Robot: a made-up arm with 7 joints.
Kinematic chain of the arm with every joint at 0, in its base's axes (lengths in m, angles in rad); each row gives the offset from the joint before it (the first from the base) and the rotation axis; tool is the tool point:
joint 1: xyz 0 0 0.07 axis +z
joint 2: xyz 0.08 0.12 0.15 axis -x
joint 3: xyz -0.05 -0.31 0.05 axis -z
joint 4: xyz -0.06 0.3 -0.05 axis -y
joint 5: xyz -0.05 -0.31 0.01 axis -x
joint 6: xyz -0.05 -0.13 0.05 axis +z
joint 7: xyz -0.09 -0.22 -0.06 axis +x
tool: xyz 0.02 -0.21 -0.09
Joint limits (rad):
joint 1: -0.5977..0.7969
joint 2: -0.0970..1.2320
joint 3: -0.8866..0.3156
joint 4: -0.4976..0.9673
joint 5: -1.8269..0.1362
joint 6: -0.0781..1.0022
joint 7: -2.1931..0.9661
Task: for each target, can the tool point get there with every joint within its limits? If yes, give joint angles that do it. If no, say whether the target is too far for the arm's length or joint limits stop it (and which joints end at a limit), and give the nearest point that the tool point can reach.
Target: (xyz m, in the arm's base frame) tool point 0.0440 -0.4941 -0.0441
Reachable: yes | joints -0.0912 0.1929 -0.1490 -0.0678 -0.5241 0.8852 0.6810
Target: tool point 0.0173 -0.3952 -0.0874
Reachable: yes | joints 0.2801 0.4266 -0.7212 0.0273 -1.2751 0.3390 0.7186
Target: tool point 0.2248 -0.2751 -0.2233
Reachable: yes | joints 0.3133 0.0745 -0.5476 -0.1941 -1.4118 0.8390 -0.7085
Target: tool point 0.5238 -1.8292 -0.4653
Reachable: no: too far | nearest point 0.2174 -0.7592 -0.0482 | short by 1.189 m
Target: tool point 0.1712 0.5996 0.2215
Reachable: no: joint limits stop it (at a limit: joint 1, joint 2, joint 4, joint 5) | nearest point 0.1612 0.3264 0.1512 | short by 0.282 m
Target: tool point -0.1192 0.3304 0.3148
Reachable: no: joint limits stop it (at a limit: joint 1, joint 2, joint 3, joint 4, joint 5, joint 6) | nearest point -0.0646 0.2502 0.2040 | short by 0.147 m
